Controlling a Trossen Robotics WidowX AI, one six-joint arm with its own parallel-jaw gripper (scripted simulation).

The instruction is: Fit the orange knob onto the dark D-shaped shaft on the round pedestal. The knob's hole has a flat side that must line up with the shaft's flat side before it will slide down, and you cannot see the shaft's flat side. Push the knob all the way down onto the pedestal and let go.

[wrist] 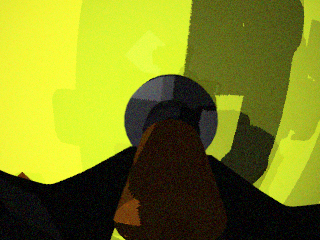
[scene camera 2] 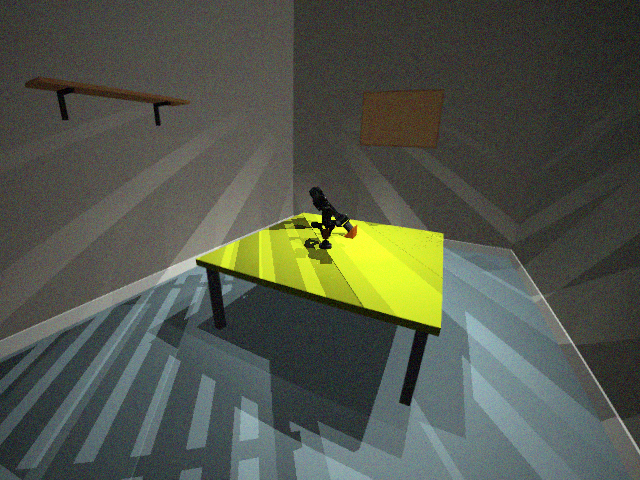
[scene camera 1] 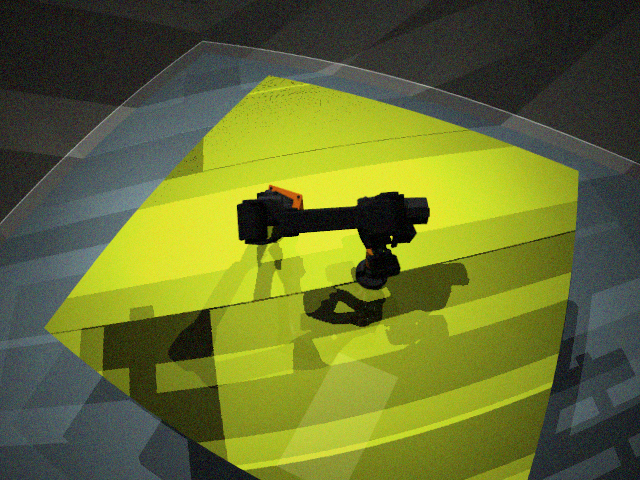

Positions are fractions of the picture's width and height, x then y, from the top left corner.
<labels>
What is the gripper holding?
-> An orange knob.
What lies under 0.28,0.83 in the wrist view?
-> The gripper.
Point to a pedestal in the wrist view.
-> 0.52,0.41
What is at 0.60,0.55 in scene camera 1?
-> The gripper.
</labels>
